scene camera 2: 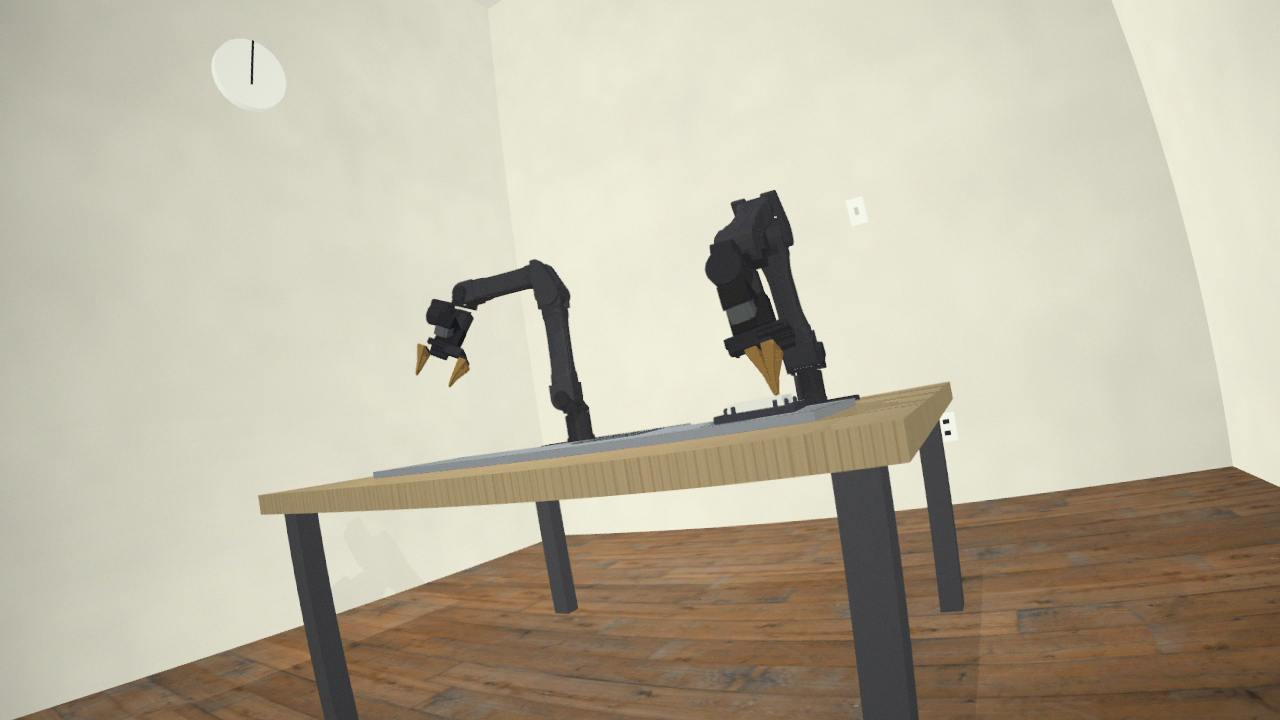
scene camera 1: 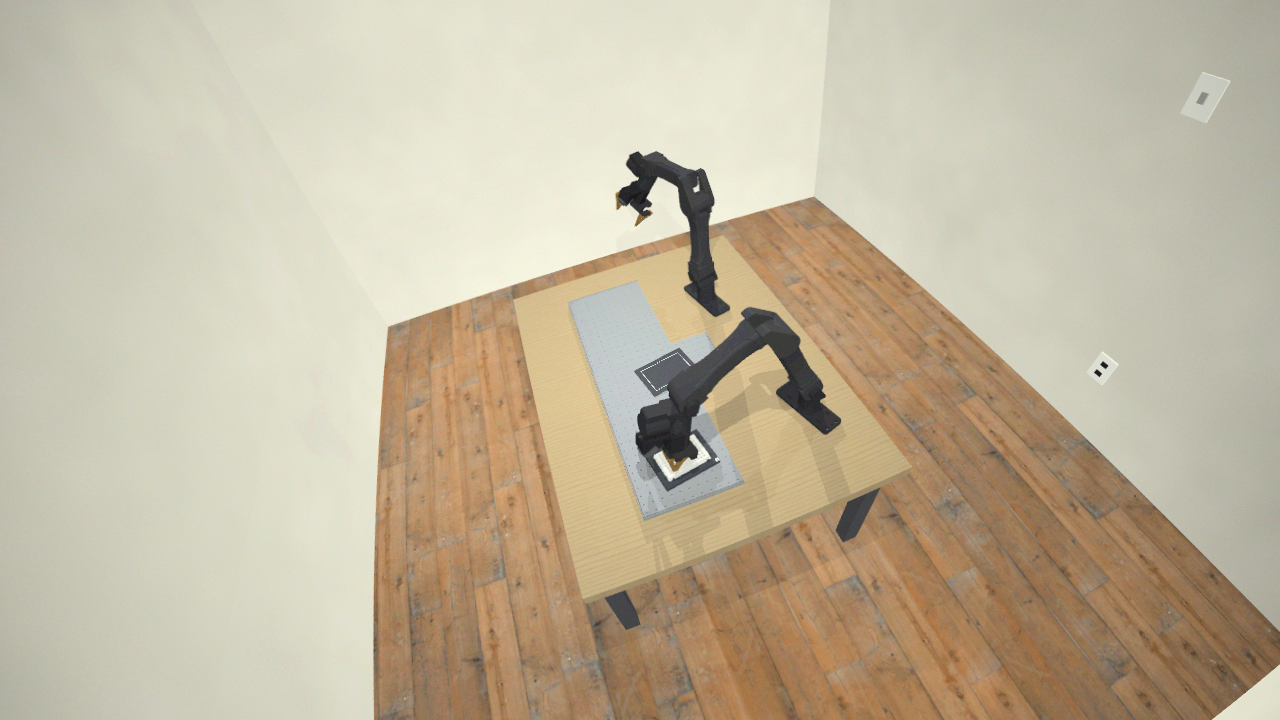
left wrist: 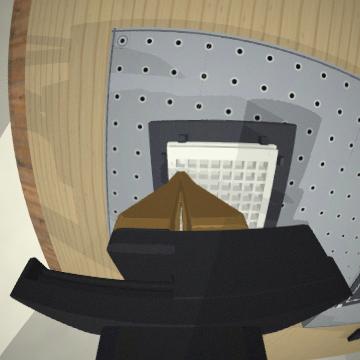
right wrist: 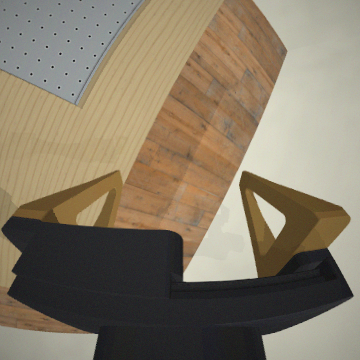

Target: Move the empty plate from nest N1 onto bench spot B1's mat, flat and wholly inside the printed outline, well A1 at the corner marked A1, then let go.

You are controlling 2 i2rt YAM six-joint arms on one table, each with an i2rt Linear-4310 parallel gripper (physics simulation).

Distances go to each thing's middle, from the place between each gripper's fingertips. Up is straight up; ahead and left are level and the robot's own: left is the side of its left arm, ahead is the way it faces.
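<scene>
Counting from my right hand, I find the dark plate holder [scene camera 1: 675,482] 190 mm below, 890 mm to the left and 270 mm ahead, and the white well plate [scene camera 1: 688,464] likewise 190 mm below, 890 mm to the left and 270 mm ahead. The dark outlined mat [scene camera 1: 656,375] is 200 mm below that right hand, 160 mm ahead of it and 580 mm to the left of it.
From my left hand, the dark outlined mat is 30 mm below, 340 mm to the right and 150 mm behind, whereas the dark plate holder is 20 mm below, 30 mm to the right and 40 mm behind. As for the white well plate, my left hand is 10 mm above it, 40 mm past it and 30 mm to the left of it.
</scene>
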